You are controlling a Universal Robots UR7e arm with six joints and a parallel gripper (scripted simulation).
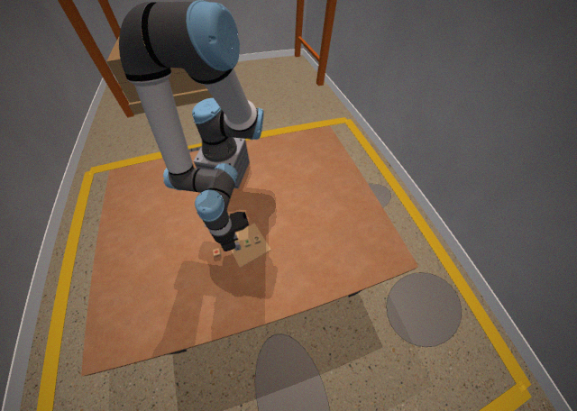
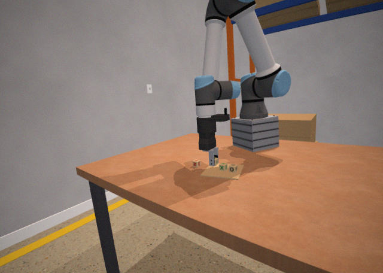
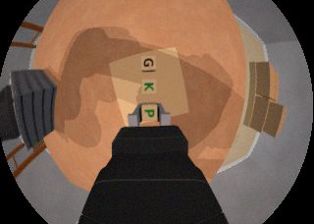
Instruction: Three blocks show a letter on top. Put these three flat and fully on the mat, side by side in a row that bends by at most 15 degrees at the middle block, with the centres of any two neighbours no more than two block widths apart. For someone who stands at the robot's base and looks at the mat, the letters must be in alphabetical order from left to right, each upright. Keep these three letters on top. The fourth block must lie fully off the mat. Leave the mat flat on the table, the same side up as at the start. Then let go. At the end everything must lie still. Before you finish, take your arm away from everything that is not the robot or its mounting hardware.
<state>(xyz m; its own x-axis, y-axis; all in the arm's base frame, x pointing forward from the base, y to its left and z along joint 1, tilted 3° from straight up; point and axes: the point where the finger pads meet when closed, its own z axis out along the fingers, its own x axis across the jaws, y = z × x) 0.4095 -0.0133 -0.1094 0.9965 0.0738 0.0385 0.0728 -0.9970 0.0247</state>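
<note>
Now: hand 4 cm to the right of the tan mat and 4 cm above it.
</note>
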